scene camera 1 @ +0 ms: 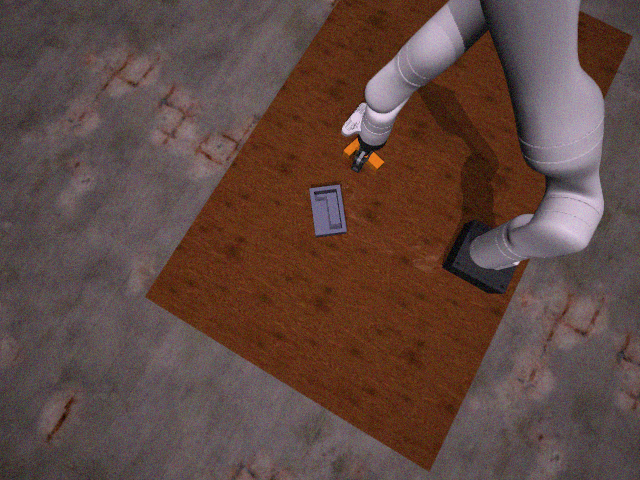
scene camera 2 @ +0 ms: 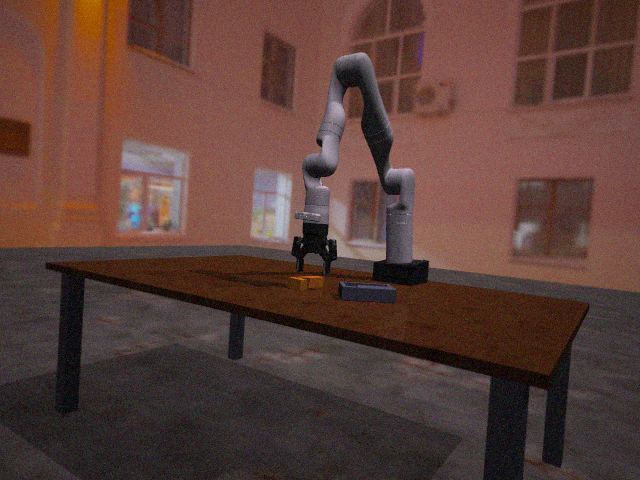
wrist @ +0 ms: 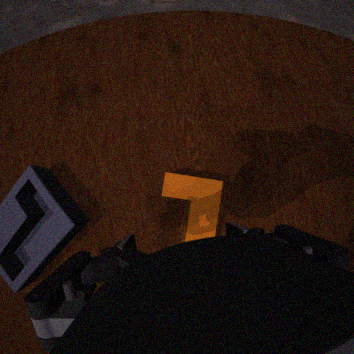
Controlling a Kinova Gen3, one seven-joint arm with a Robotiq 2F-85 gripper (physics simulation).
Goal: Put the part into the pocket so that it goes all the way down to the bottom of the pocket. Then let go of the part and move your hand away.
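Places are measured from the arm's base along level axes (x left, y back, z up), in metres.
Pixels of known places: gripper, fingertip midpoint: [scene camera 1: 364, 156] [scene camera 2: 312, 273] [wrist: 181, 239]; arm's base, link origin: [scene camera 1: 486, 251] [scene camera 2: 399, 261].
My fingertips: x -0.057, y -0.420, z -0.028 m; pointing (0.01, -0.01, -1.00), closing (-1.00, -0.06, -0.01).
Observation:
Ahead of a thing's pixels: the offset from my fingertips to its top centre. "*": to the spot under its first point. Level surfaces: height alone.
The part is an orange L-shaped block @[dx -0.006, dy -0.005, dz -0.014 m] [scene camera 1: 375, 162] [scene camera 2: 313, 281] [wrist: 192, 185] lying flat on the table. A blue-grey block @[dx +0.190, dy -0.003, dz -0.007 m] [scene camera 1: 320, 219] [scene camera 2: 368, 294] [wrist: 56, 226] beside it has an L-shaped pocket @[* dx +0.167, dy +0.006, dz -0.039 m] [scene camera 1: 334, 207] [wrist: 28, 229] in its top; the pocket is empty. My gripper [scene camera 1: 356, 167] [scene camera 2: 313, 271] [wrist: 181, 239] is open and points down, low over the part, with nothing between its fingers. In the wrist view the fingertips stand on either side of the part's long leg, and the gripper body hides that leg's near end. Fingertip height above the part is hard to judge.
The brown wooden table @[dz -0.044 m] [scene camera 1: 289, 310] [scene camera 2: 465, 320] [wrist: 120, 90] carries everything. The arm's dark base [scene camera 1: 480, 273] [scene camera 2: 400, 272] stands on the table, to the right of the pocket block in scene camera 1. The arm's shadow falls across the table beside the part.

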